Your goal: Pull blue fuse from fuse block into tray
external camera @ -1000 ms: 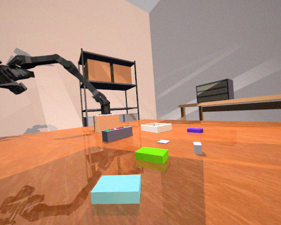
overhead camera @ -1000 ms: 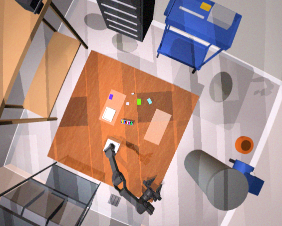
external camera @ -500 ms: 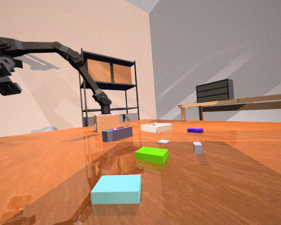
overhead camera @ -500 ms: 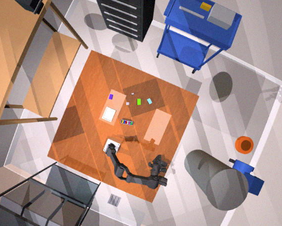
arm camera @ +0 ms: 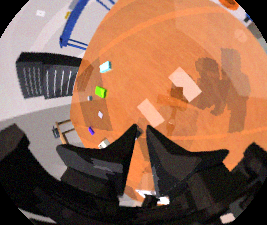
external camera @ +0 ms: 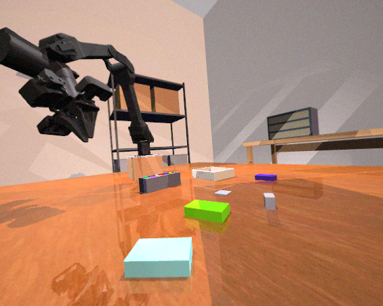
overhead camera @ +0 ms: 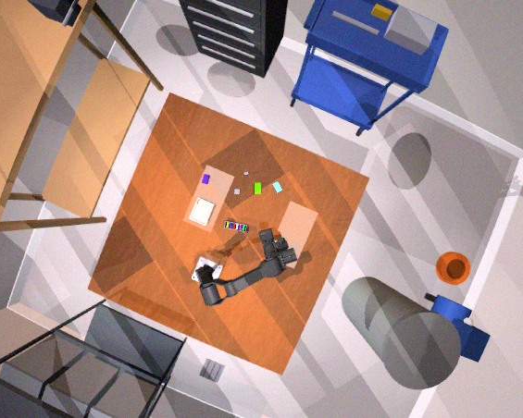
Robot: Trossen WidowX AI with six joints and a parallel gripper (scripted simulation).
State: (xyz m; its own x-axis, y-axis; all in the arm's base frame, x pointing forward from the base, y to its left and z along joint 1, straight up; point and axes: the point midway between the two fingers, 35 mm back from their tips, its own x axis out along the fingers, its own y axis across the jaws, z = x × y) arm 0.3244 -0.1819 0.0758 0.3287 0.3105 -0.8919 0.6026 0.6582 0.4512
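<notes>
Right now the blue fuse is 70 mm behind my gripper tip, 200 mm to the left of it and 120 mm below it. Round my gripper tip: small grey block (230 mm ahead, 280 mm to the left, 140 mm below); then light-blue block (260 mm ahead, 90 mm to the left, 140 mm below); then green block (190 mm ahead, 180 mm to the left, 140 mm below).
</notes>
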